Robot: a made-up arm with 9 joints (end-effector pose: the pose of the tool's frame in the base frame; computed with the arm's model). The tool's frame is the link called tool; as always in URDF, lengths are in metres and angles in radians. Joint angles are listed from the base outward.
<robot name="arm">
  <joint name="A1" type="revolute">
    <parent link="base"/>
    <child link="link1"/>
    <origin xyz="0 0 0.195" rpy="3.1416 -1.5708 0"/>
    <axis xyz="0 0 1"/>
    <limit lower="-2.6" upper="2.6"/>
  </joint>
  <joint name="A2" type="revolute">
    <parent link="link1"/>
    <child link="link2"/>
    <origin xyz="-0.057 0.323 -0.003" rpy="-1.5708 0 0"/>
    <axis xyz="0 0 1"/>
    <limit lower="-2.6" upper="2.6"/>
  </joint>
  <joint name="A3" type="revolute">
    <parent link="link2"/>
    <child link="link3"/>
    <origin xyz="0.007 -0.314 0.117" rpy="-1.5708 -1.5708 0"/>
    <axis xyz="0 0 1"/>
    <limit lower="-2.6" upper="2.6"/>
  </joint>
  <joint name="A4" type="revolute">
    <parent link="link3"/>
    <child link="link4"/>
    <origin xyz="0.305 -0.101 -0.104" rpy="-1.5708 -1.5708 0"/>
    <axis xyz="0 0 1"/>
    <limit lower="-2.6" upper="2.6"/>
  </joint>
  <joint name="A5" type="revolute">
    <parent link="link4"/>
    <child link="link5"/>
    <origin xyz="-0.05 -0.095 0.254" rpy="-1.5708 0 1.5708"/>
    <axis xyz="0 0 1"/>
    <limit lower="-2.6" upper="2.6"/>
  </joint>
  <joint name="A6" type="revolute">
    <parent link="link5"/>
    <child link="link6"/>
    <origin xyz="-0.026 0.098 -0.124" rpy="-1.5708 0 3.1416"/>
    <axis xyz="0 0 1"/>
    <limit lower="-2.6" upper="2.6"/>
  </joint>
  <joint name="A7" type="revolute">
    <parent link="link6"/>
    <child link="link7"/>
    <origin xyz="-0.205 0.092 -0.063" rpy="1.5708 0 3.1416"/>
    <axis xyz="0 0 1"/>
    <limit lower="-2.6" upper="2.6"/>
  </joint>
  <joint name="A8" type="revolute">
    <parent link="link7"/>
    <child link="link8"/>
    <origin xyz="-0.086 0.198 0.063" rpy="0 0 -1.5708"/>
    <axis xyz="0 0 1"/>
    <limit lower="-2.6" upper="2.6"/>
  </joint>
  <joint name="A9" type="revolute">
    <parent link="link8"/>
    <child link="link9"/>
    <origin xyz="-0.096 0.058 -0.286" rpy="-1.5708 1.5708 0"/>
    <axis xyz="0 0 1"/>
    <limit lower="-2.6" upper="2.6"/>
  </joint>
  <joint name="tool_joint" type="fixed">
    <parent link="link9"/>
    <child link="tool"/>
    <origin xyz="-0.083 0.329 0.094" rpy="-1.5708 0 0"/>
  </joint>
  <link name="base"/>
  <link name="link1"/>
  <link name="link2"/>
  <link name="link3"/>
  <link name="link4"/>
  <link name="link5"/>
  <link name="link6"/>
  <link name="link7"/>
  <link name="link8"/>
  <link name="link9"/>
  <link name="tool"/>
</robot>
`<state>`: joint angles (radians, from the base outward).
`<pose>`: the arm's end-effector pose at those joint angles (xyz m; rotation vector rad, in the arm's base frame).
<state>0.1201 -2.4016 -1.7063 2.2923 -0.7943 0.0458 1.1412 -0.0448 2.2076</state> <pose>-0.6892 -0.5804 -0.0628 -0.2083 -2.0979 0.2945</pose>
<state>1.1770 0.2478 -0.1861 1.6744 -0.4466 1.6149 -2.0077 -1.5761 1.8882</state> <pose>0.3529 -0.3984 -0.2072 0.9713 0.5526 0.1653</pose>
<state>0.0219 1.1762 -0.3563 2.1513 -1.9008 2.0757 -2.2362 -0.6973 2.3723</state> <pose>0.1155 -0.6531 0.4327 -0.2660 -2.4343 0.7025</pose>
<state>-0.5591 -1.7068 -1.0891 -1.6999 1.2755 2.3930 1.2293 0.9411 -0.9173</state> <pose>0.1268 -0.7949 -0.3735 -2.4774 0.9855 -1.0771</pose>
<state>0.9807 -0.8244 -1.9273 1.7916 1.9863 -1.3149 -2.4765 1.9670 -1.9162</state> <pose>-0.5925 0.5168 -0.0105 0.3738 0.3361 -2.0507</pose>
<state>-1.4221 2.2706 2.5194 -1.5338 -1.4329 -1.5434 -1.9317 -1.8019 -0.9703</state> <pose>0.1226 0.1791 0.2857 2.0590 1.5131 0.7276</pose>
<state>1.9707 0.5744 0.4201 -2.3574 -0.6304 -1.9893 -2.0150 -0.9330 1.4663</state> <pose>0.6739 0.0622 -0.6418 -2.3377 -1.5533 -0.8002</pose>
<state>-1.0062 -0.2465 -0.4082 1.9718 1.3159 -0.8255 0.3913 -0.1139 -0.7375</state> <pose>0.7013 -0.5078 0.5202 -0.4866 2.3528 0.5693</pose>
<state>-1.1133 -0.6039 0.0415 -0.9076 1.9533 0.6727 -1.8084 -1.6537 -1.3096</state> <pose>0.9992 -0.5639 0.8270 -1.1532 0.1529 -2.4247</pose>
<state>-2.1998 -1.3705 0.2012 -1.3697 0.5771 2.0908 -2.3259 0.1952 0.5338</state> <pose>0.1921 -0.2437 1.7932 -0.0886 -0.2751 -1.1014</pose>
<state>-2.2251 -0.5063 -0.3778 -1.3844 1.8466 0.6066 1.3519 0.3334 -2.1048</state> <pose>0.5696 0.6028 1.1764 -0.1694 -0.3361 -1.8345</pose>
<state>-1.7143 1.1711 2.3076 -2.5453 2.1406 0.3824 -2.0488 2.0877 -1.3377</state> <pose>-0.6118 0.3010 0.1986 1.5559 1.2084 -1.5041</pose>
